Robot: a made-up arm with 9 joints.
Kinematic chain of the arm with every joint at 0, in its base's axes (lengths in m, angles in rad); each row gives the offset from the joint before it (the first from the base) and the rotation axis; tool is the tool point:
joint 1: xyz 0 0 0.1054 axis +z
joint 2: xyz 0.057 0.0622 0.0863 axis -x
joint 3: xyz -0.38 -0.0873 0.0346 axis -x
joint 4: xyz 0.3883 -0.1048 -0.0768 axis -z
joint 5: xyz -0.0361 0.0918 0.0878 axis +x
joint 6: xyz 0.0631 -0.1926 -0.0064 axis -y
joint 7: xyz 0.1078 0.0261 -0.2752 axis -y
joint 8: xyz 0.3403 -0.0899 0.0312 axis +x
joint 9: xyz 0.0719 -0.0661 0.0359 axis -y
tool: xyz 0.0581 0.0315 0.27
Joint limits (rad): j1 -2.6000..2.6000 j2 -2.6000..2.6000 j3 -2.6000..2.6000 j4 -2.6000..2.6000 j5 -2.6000..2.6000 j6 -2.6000..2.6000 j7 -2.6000..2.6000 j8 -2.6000..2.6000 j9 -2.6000..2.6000
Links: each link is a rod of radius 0.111 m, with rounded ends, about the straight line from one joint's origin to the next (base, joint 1, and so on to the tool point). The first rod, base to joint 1, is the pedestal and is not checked.
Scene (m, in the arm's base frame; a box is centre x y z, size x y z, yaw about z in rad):
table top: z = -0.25
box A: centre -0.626 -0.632 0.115 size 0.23 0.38 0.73 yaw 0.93
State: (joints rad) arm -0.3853 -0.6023 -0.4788 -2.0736 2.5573 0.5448 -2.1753 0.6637 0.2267
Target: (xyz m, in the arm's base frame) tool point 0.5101 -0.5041 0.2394
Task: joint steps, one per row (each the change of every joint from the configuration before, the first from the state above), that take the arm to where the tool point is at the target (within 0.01 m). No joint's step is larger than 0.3 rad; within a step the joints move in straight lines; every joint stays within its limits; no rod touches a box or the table.
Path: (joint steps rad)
1: 0.1609 -0.2023 -0.1332 0.2481 -0.1645 0.1001 -0.0373 -0.0347 0.0208
2: 0.1608 -0.2024 -0.1333 0.2481 -0.1645 0.1001 -0.0373 -0.0346 0.0209
3: 0.1609 -0.2023 -0.1332 0.2481 -0.1645 0.1001 -0.0374 -0.0347 0.0208
4: 0.2070 -0.1194 -0.1065 0.1285 0.1788 -0.0295 0.0757 -0.1938 0.1243
5: 0.2070 -0.1193 -0.1065 0.1284 0.1787 -0.0294 0.0757 -0.1939 0.1244
6: 0.2071 -0.1193 -0.1064 0.1285 0.1787 -0.0295 0.0758 -0.1938 0.1243

